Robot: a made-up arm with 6 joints.
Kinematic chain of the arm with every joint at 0, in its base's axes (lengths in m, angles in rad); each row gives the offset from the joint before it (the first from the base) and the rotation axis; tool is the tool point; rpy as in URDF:
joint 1: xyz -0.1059 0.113 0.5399 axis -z
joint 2: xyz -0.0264 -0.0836 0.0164 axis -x
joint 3: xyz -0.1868 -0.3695 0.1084 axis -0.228 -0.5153 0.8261
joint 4: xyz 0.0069 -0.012 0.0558 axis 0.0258 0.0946 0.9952
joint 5: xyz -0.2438 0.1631 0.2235 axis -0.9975 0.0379 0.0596
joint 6: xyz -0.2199 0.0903 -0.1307 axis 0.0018 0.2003 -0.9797
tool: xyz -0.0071 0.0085 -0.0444 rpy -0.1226 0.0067 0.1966
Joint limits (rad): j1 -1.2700..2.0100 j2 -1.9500..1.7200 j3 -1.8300..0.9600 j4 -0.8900..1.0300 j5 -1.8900..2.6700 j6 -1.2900..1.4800
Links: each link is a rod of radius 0.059 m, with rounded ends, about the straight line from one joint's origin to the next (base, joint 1, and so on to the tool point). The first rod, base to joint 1, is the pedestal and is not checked.
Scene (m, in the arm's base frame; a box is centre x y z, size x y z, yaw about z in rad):
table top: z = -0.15
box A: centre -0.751 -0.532 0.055 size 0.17 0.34 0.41 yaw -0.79
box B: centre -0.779 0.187 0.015 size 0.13 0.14 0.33 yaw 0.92
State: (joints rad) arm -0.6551 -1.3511 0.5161 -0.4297 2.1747 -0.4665
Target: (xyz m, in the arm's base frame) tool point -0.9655 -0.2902 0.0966
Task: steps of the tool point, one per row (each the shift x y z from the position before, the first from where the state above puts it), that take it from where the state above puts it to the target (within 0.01 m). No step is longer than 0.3 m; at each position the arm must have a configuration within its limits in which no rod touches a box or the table.
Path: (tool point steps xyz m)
1: -0.0443 -0.0493 0.1181
2: -0.0770 -0.0111 0.1594
3: -0.0955 0.0475 0.1854
4: -0.0913 0.1170 0.1930
5: -0.0768 -0.0189 -0.1865
6: -0.0734 0.0426 -0.2041
7: -0.0547 0.1068 -0.2063
8: -0.0213 0.1666 -0.1909

